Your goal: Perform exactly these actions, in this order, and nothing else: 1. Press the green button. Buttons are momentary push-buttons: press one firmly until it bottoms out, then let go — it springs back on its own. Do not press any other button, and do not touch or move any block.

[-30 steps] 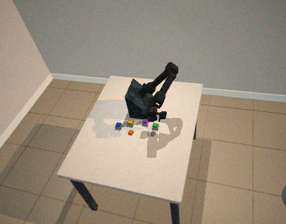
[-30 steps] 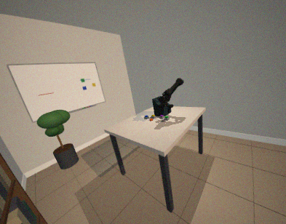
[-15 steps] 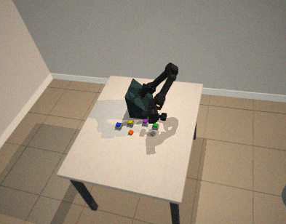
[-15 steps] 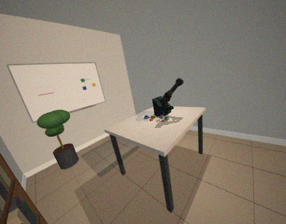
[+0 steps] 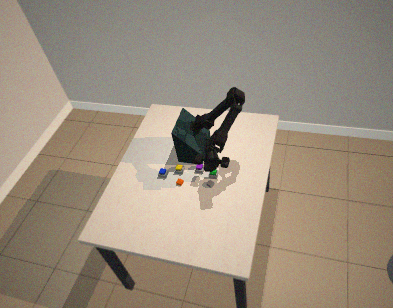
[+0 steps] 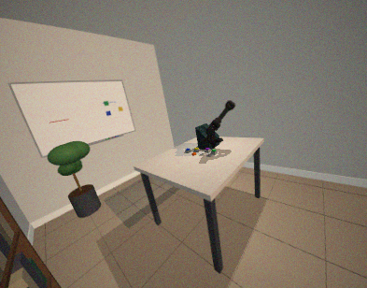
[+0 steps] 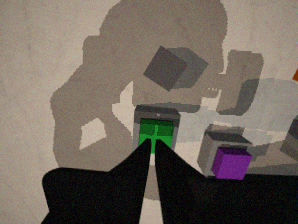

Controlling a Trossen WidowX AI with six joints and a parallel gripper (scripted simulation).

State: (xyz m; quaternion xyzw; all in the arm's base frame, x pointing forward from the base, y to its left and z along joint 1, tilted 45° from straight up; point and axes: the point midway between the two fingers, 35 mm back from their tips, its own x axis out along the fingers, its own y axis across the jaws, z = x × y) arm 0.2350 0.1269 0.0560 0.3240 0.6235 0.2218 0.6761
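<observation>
The green button lies 20 mm below my gripper tip. The rest, counted from my gripper tip: grey block 60 mm ahead, 10 mm to the right, 40 mm below; then purple button 40 mm behind, 90 mm to the right, 20 mm below; then orange block 60 mm ahead, 190 mm to the right, 40 mm below.
</observation>
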